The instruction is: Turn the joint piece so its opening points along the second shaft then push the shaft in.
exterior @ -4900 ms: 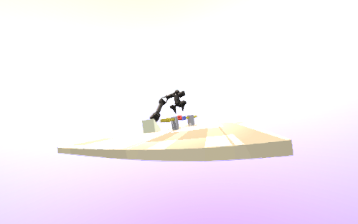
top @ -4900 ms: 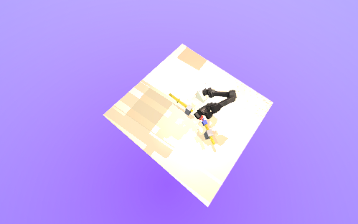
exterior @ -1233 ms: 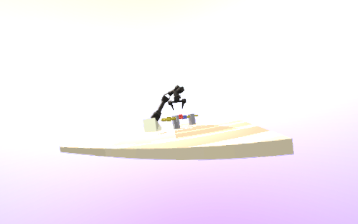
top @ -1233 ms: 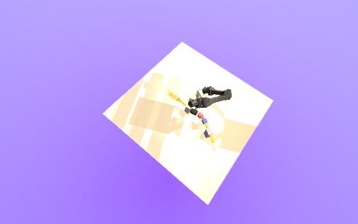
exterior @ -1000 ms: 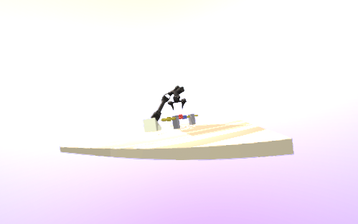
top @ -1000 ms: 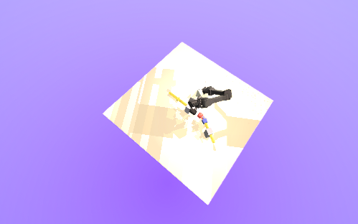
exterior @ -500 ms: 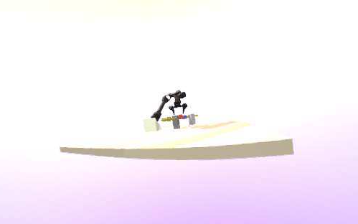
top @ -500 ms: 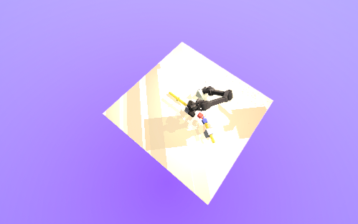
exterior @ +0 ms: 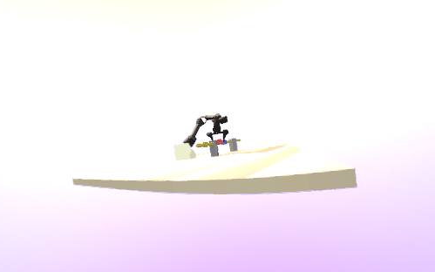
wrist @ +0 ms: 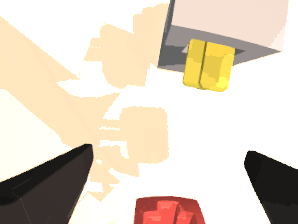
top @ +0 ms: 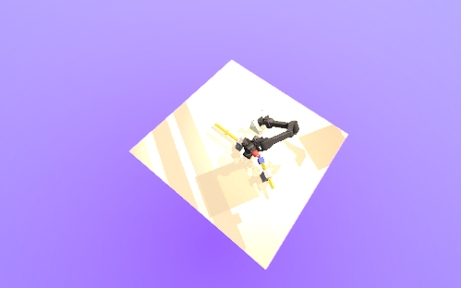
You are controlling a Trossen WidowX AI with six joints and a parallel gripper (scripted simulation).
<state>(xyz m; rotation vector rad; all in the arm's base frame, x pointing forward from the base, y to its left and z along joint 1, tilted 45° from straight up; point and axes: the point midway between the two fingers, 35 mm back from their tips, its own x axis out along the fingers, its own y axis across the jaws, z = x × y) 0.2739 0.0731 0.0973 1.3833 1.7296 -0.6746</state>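
Now: gripper tip 60 mm to the right of the red joint piece, 10 mm below it and 10 mm past it.
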